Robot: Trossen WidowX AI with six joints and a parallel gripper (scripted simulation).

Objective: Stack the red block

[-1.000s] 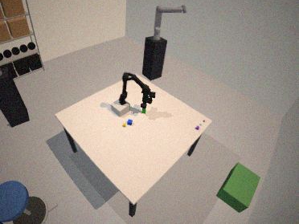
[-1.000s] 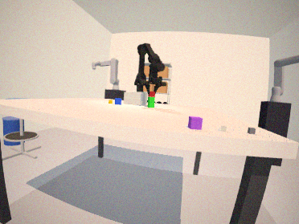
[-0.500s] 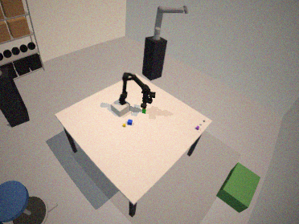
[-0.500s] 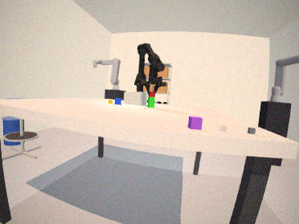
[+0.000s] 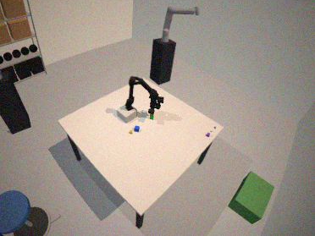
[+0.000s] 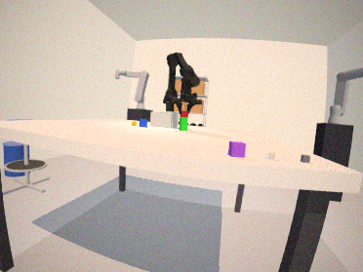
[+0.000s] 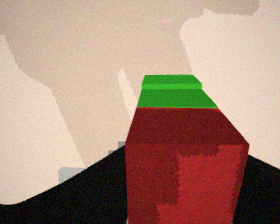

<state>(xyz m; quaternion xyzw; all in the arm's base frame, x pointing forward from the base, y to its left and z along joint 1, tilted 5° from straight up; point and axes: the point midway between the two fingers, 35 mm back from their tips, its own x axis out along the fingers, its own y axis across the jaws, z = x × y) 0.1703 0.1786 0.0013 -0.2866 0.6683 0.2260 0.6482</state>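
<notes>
Now: the red block 1 cm above my gripper tip. Round my gripper tip: purple block (53 cm ahead, 35 cm to the left, 7 cm below); small yellow block (30 cm to the right, 7 cm below, 6 cm ahead); blue block (23 cm to the right, 6 cm below, 6 cm ahead).
</notes>
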